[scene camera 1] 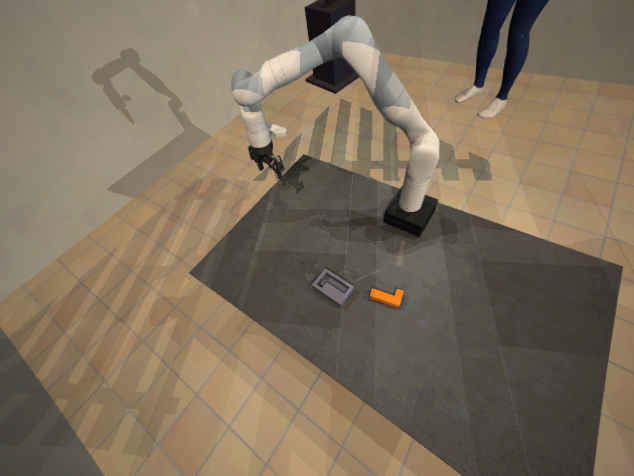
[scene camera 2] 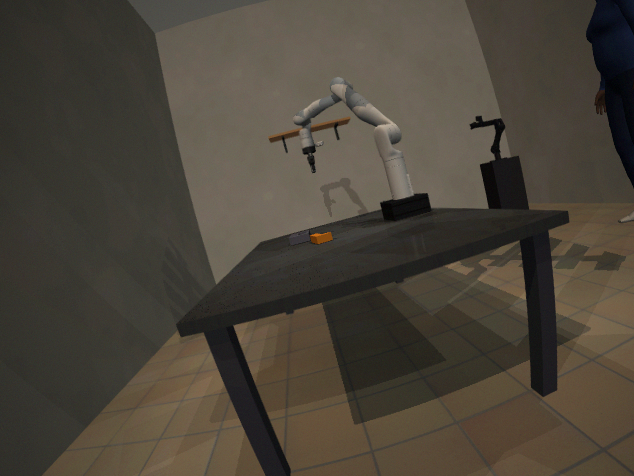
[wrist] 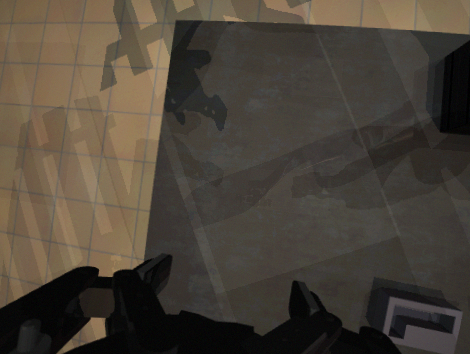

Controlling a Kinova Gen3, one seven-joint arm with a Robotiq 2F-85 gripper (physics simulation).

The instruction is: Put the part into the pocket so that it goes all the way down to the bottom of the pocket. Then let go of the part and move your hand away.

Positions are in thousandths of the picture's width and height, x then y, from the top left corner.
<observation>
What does my gripper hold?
Nothing.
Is my gripper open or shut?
Open.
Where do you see a grey block with L-shaped pocket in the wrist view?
850,891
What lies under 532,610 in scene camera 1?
A grey block with L-shaped pocket.
</observation>
